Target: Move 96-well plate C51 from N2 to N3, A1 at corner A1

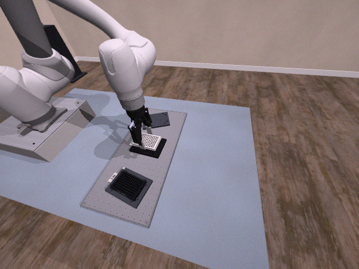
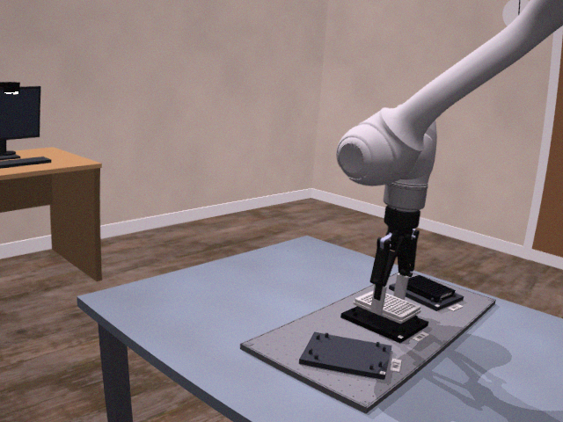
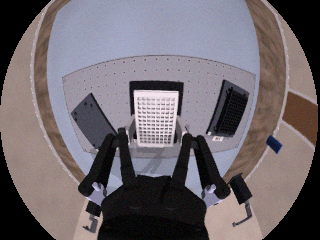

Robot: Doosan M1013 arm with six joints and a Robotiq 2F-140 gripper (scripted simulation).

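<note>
Now: hand 20 mm above the white 96-well plate C51. Round my hand: black landing nest N3: 60 mm below; black 96-well plate C15: 220 mm to the right, 40 mm below; dark grey nest: 20 mm behind, 190 mm to the left, 60 mm below.
</note>
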